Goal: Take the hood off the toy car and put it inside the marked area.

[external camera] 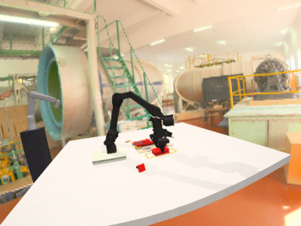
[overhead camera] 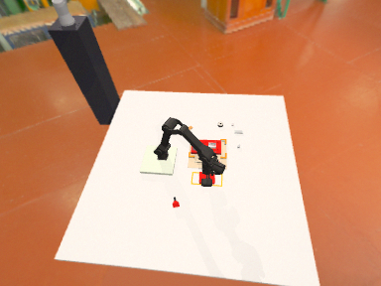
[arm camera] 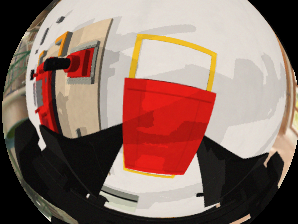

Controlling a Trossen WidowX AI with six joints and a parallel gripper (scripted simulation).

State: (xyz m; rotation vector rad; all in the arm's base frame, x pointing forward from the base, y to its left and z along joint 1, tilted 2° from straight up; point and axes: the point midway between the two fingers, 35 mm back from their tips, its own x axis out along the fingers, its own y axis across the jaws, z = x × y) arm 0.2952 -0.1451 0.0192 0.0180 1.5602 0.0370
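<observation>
The red hood lies right at my gripper tip.
</observation>
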